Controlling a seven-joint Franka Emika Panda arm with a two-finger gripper.
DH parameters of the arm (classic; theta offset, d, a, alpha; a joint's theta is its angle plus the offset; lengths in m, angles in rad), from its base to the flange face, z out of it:
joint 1: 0 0.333 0 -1.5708
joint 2: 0 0 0 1.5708
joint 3: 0 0.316 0.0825 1.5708
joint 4: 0 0 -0.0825 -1.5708
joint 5: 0 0.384 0 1.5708
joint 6: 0 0 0.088 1.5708
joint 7: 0 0.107 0 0
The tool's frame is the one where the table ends.
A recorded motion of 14 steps. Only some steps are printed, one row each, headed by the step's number.
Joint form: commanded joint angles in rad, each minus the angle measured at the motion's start. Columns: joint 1, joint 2, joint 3, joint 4, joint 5, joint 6, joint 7.
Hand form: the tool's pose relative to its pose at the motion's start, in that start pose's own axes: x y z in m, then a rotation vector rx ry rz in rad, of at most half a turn. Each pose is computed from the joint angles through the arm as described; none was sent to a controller.
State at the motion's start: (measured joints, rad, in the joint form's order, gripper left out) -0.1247 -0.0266 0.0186 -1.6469 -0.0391 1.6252 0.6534
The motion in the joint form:
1: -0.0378 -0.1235 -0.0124 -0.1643 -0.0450 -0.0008 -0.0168
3: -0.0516 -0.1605 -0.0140 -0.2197 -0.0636 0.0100 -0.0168
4: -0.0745 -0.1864 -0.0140 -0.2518 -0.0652 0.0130 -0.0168
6: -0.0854 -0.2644 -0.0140 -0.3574 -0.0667 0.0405 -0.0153
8: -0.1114 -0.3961 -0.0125 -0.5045 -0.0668 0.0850 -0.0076
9: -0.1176 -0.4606 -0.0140 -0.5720 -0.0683 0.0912 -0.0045
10: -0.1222 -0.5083 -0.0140 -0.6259 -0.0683 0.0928 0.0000
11: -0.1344 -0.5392 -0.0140 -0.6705 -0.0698 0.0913 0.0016
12: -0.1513 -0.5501 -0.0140 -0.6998 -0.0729 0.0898 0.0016
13: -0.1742 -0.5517 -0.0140 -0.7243 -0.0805 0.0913 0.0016
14: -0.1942 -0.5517 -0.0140 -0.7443 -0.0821 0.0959 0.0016
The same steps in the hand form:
1: -0.0164 0.0496 0.0134 -0.0623 -0.0090 0.0284
3: -0.0213 0.0641 0.0203 -0.0820 -0.0055 0.0408
4: -0.0226 0.0784 0.0229 -0.0858 -0.0088 0.0629
6: -0.0412 0.0954 0.0336 -0.0874 -0.0087 0.0724
8: -0.0699 0.1242 0.0416 -0.0726 0.0146 0.1023
9: -0.0860 0.1371 0.0465 -0.0720 0.0175 0.1124
10: -0.0988 0.1462 0.0532 -0.0748 0.0136 0.1211
11: -0.1065 0.1556 0.0629 -0.0848 0.0010 0.1337
12: -0.1085 0.1638 0.0730 -0.0985 -0.0153 0.1488
13: -0.1074 0.1731 0.0841 -0.1165 -0.0312 0.1684
14: -0.1063 0.1805 0.0934 -0.1259 -0.0454 0.1862

